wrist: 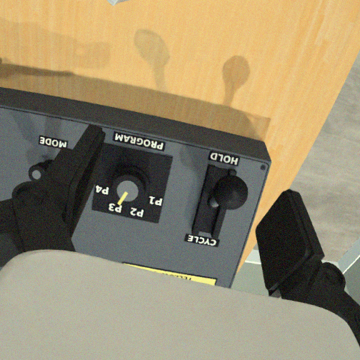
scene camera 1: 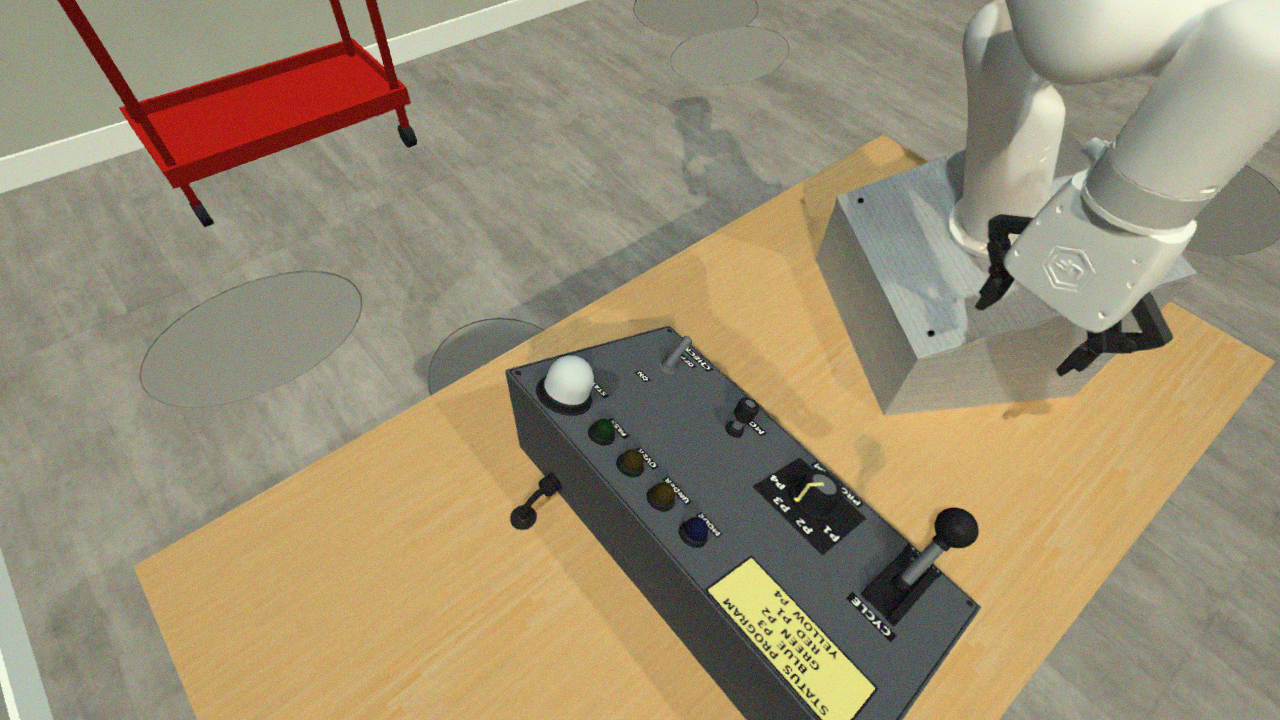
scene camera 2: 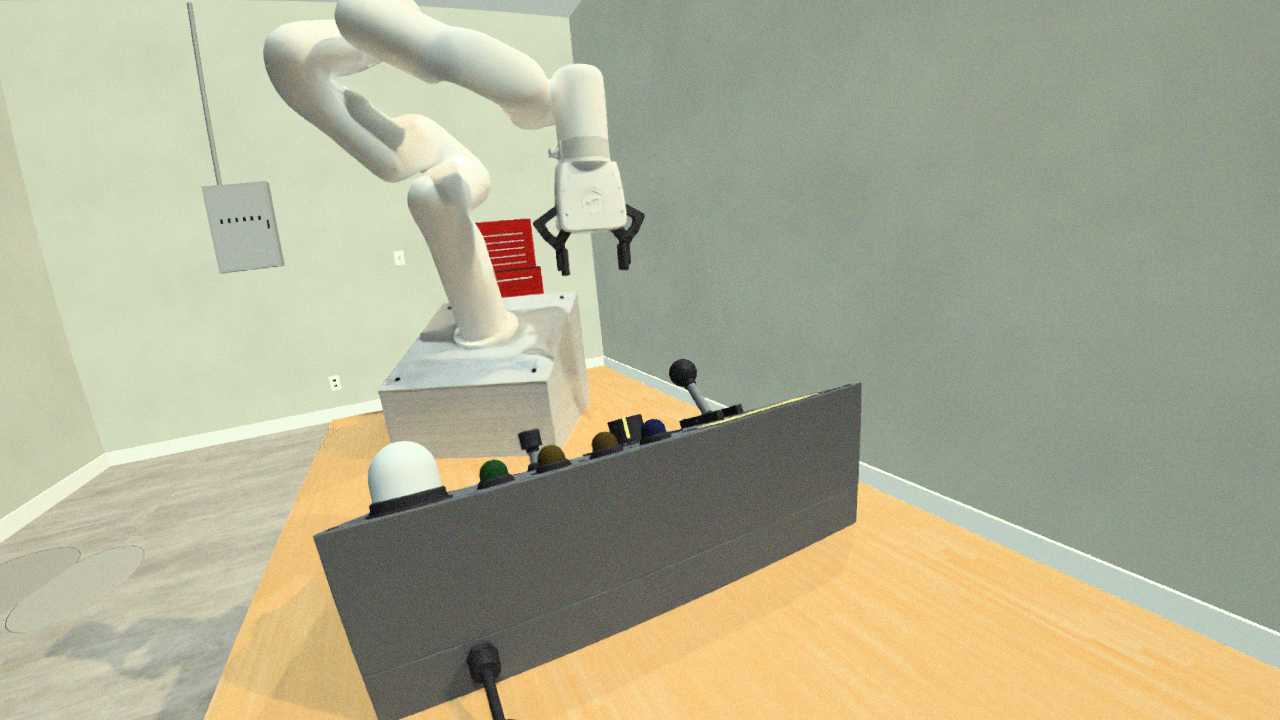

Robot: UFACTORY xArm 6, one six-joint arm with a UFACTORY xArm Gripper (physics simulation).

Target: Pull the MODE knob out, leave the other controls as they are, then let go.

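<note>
Cycle lever (scene camera 1: 955,527) (scene camera 2: 683,372) (wrist: 230,192), in sight. Program dial (scene camera 2: 627,429) (wrist: 129,184), in sight. My gripper (scene camera 1: 1025,334) (scene camera 2: 595,272), visible too.
</note>
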